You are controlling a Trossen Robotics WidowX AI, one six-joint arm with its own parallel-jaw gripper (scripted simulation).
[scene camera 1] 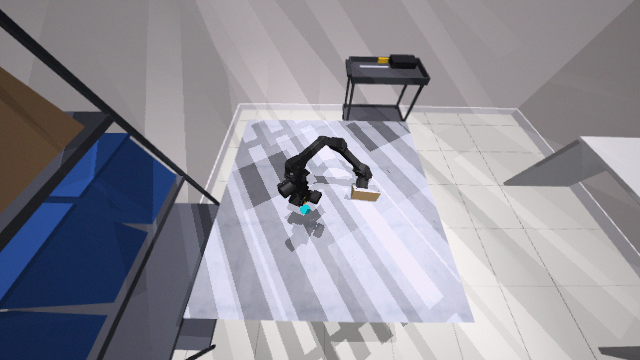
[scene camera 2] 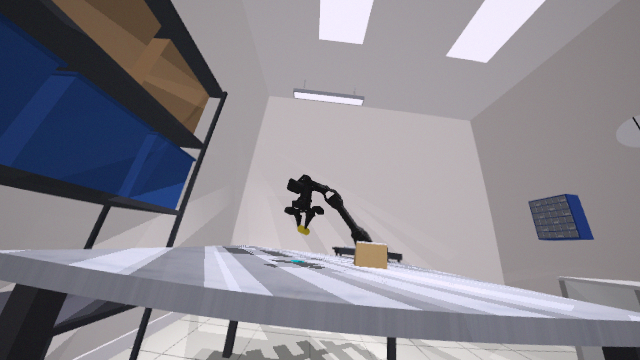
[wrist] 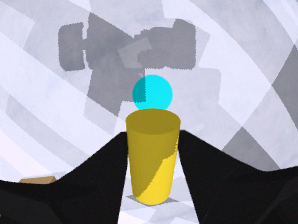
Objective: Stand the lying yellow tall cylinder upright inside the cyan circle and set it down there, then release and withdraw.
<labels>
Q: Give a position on a cyan circle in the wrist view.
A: At 152, 91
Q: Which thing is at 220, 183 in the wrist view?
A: My gripper.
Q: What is my gripper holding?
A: A yellow tall cylinder.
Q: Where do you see a yellow tall cylinder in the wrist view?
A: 153, 134
</labels>
